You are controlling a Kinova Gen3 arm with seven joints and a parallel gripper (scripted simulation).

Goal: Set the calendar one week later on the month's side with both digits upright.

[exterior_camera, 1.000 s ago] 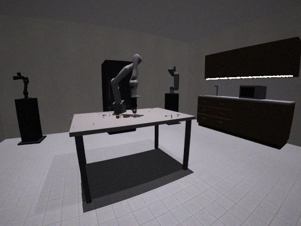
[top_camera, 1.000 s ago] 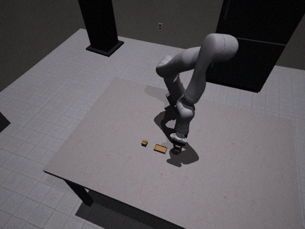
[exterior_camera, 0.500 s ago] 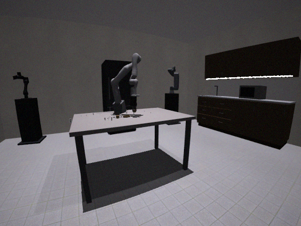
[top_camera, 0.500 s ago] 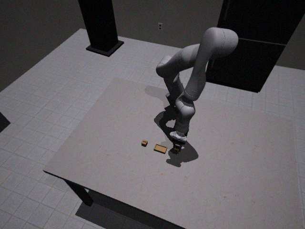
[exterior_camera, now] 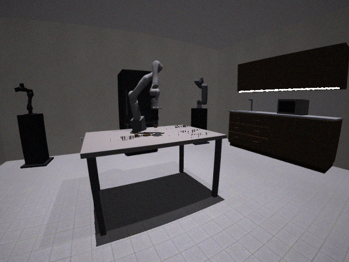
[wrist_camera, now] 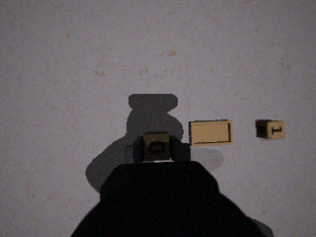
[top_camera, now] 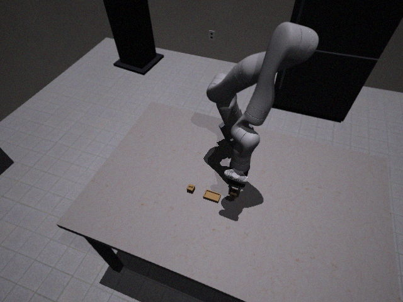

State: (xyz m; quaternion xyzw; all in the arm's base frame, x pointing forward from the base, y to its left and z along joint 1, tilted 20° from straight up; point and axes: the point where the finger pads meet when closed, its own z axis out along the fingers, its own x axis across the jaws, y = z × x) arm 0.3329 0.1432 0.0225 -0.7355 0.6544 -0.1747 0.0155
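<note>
My gripper is now 10 cm to the left of the wooden tray, 10 cm above it and 1 cm short of it. Also, from my hand: wooden cube: 21 cm to the right, 9 cm below, 2 cm ahead.
</note>
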